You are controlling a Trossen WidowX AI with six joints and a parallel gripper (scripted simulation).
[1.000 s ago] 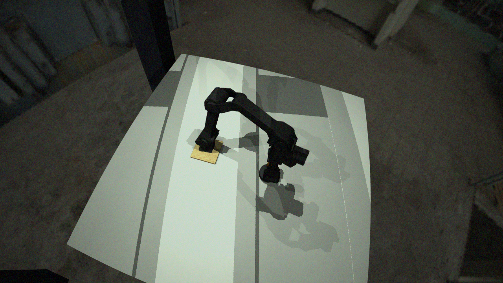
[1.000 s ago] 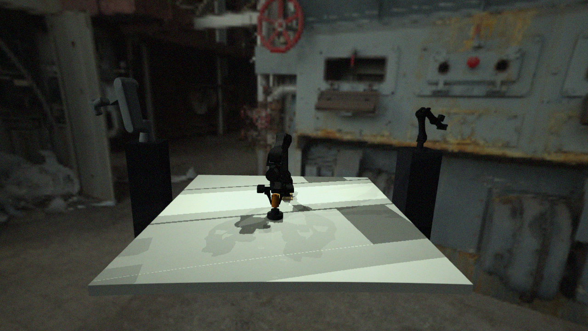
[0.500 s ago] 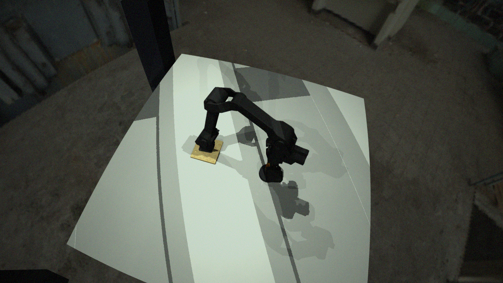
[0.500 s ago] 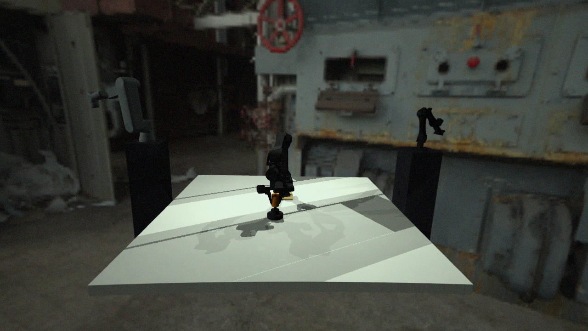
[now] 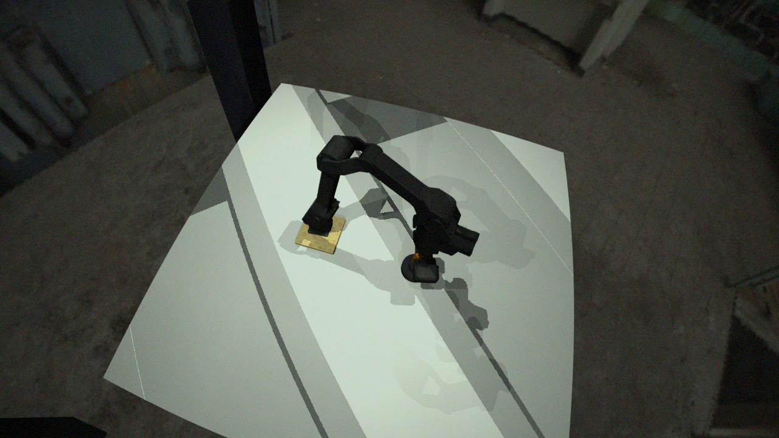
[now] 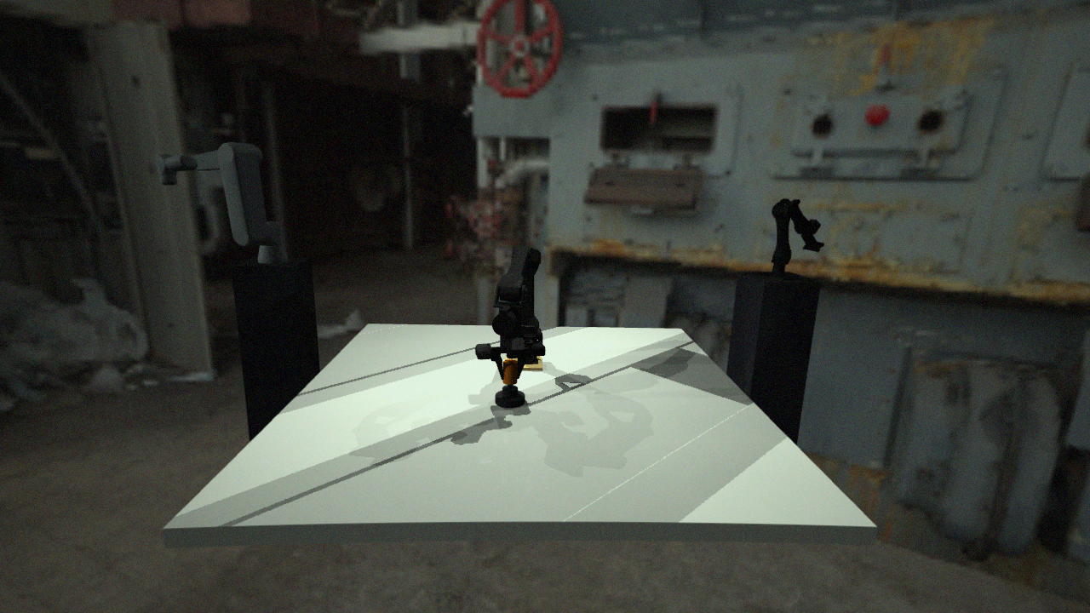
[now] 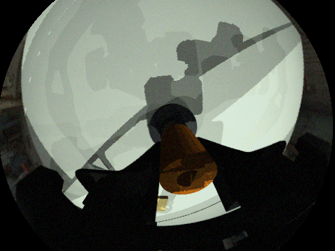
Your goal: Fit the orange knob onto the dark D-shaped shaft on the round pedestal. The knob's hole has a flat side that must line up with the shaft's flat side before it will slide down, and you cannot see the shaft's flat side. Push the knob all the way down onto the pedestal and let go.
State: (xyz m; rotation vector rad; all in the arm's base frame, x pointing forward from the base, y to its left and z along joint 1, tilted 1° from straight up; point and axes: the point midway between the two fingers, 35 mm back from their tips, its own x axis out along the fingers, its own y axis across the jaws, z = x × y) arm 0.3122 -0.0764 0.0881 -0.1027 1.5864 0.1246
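My gripper tip is now 2 cm below the orange knob. The rest, counted from my gripper tip: round pedestal: 4 cm below.
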